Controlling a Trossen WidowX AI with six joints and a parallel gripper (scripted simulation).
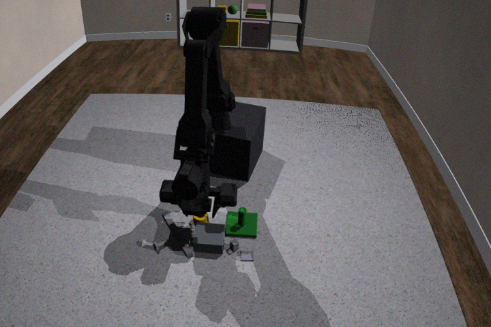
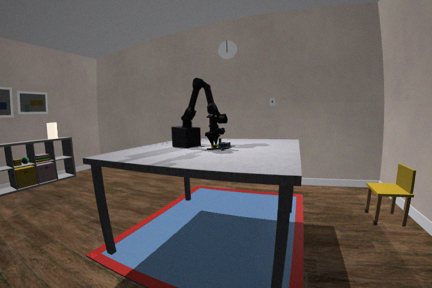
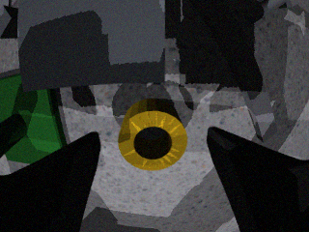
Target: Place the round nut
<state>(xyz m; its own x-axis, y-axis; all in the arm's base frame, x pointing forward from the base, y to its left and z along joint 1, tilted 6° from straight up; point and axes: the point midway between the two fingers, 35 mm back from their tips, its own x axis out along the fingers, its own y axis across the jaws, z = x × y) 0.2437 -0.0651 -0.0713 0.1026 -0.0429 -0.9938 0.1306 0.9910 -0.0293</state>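
My gripper is now 70 mm short of the grey block, 40 mm above it and 20 mm to the right of it. The rest, counted from my hand: thin bar 60 mm to the right, 50 mm below, 40 mm ahead; small bolt 100 mm to the right, 80 mm ahead, 50 mm below; small dark piece 90 mm ahead, 80 mm to the left, 40 mm below.
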